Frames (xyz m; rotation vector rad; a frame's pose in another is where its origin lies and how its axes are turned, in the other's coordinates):
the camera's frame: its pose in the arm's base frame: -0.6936 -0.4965 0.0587 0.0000 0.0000 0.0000
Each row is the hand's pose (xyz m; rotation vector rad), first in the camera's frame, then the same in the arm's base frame.
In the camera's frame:
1: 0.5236 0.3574 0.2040 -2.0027 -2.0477 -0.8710
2: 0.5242 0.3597 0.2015 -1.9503 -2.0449 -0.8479
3: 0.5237 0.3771 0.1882 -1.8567 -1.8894 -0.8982
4: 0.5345 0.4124 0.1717 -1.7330 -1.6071 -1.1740
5: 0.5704 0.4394 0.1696 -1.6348 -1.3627 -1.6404
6: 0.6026 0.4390 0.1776 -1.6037 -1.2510 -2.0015
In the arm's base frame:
1: -0.1700 -0.1391 0.2627 -2.0027 -2.0477 -0.8710
2: -0.1694 -0.1368 0.2602 -1.9503 -2.0449 -0.8479
3: -0.1699 -0.1194 0.2469 -1.8567 -1.8894 -0.8982
4: -0.1591 -0.0841 0.2304 -1.7330 -1.6071 -1.1740
5: -0.1232 -0.0571 0.2283 -1.6348 -1.3627 -1.6404
6: -0.0910 -0.0575 0.2363 -1.6037 -1.2510 -2.0015

